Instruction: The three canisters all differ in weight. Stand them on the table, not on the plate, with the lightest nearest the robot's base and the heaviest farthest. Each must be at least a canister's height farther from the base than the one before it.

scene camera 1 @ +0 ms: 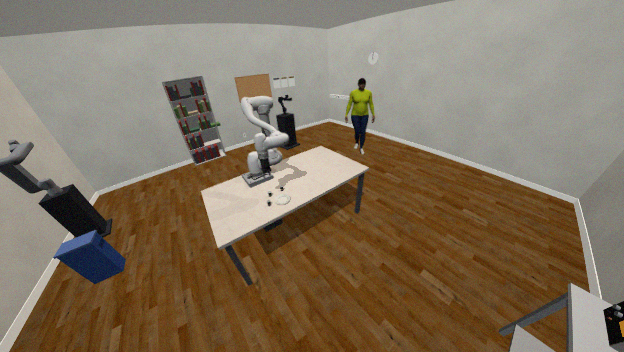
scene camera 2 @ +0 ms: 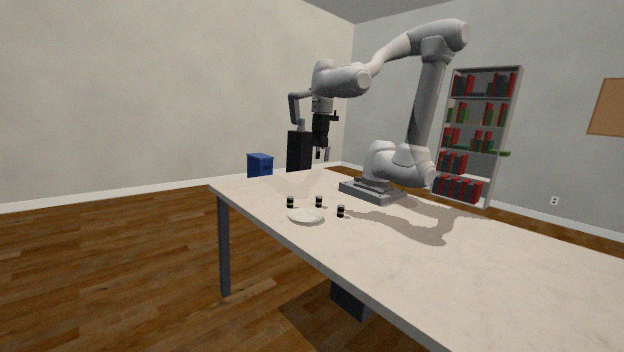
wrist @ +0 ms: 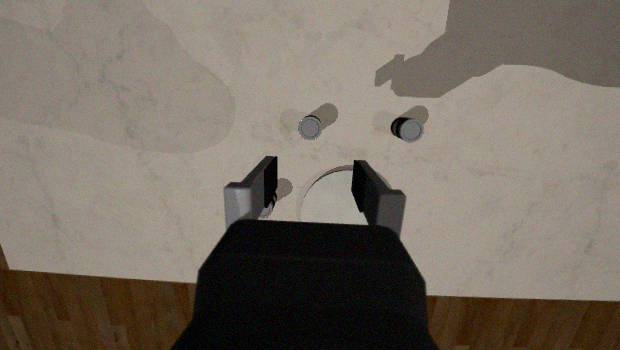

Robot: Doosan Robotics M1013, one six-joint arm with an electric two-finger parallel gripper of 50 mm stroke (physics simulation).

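Frame: origin at the arm's base, x ahead, y left, z up, level; millimetres.
Where they show: gripper, between the fingertips: [scene camera 1: 267,176] [scene camera 2: 321,160] [wrist: 314,173]; arm's base, origin of its link: [scene camera 1: 257,174] [scene camera 2: 373,187].
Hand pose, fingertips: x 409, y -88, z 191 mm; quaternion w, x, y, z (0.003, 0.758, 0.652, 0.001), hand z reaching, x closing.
Things, the pixels of their top centre, and the offset from my fingertips. Level surfaces: height alone.
- first canister, centre of its top: [wrist: 261,208] [scene camera 2: 290,197] [scene camera 1: 268,200] 97 mm ahead, 92 mm right, 181 mm down
- plate, centre of its top: [wrist: 346,214] [scene camera 2: 305,214] [scene camera 1: 282,198] 136 mm ahead, 36 mm left, 216 mm down
- second canister, centre of its top: [wrist: 310,128] [scene camera 2: 319,196] [scene camera 1: 269,191] 13 mm back, 7 mm right, 181 mm down
- third canister, centre of its top: [wrist: 412,130] [scene camera 2: 341,205] [scene camera 1: 281,186] 5 mm ahead, 129 mm left, 181 mm down
- table, height of its surface: 231 mm down
Three small dark canisters with grey lids stand upright on the table, apart. The first canister [scene camera 1: 269,203] [scene camera 2: 290,202] [wrist: 267,210] is beside the plate [scene camera 1: 283,199] [scene camera 2: 306,216] [wrist: 330,200], partly hidden behind a finger in the wrist view. The second canister [scene camera 1: 270,194] [scene camera 2: 318,201] [wrist: 310,128] stands on the plate's base side. The third canister [scene camera 1: 282,189] [scene camera 2: 340,211] [wrist: 411,130] is also on that side, right of the second in the wrist view. Their weights cannot be seen. My gripper [scene camera 2: 322,154] [wrist: 314,173] is open and empty, pointing down above the canisters' level.
The robot's base [scene camera 1: 257,178] [scene camera 2: 372,191] is bolted to the table [scene camera 1: 320,175] [scene camera 2: 450,260] [wrist: 125,215] behind the canisters. The table's front edge runs beyond the plate. A person [scene camera 1: 360,107] stands on the floor behind the table. A blue bin [scene camera 1: 92,257] [scene camera 2: 260,165] stands away from it.
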